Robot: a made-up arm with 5 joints.
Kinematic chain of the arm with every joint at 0, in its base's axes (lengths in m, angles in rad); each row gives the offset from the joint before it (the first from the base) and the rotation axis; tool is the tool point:
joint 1: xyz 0 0 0.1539 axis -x
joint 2: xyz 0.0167 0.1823 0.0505 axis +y
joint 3: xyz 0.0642 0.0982 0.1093 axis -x
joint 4: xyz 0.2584 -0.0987 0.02 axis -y
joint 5: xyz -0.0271 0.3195 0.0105 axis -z
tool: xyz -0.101 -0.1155 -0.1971
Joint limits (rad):
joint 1: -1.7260..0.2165
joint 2: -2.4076..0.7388
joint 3: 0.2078..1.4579
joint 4: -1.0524..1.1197
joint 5: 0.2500..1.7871
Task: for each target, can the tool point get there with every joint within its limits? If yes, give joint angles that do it. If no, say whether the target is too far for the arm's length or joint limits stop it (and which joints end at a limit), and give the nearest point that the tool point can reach.
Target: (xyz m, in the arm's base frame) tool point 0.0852 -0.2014 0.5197
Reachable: yes | joints -0.8835 -2.1473 1.3197 0.3616 1.4599
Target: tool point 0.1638 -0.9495 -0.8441
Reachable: no: too far | nearest point 0.0788 -0.4985 0.1658 | short by 1.109 m
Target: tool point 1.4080 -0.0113 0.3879
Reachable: no: too far | nearest point 0.5336 -0.0126 0.4157 | short by 0.875 m
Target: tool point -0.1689 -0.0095 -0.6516
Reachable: no: joint limits stop it (at a limit: joint 1, joint 2, joint 5) | nearest point 0.1024 0.1336 -0.2953 | short by 0.470 m
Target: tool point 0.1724 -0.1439 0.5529
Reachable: yes | joints -1.1633 -1.8125 0.7832 0.2494 1.0088
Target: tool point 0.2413 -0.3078 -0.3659
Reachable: no: joint limits stop it (at a limit: joint 1, joint 2, joint 3, joint 4) | nearest point 0.1948 0.0180 -0.2324 | short by 0.355 m
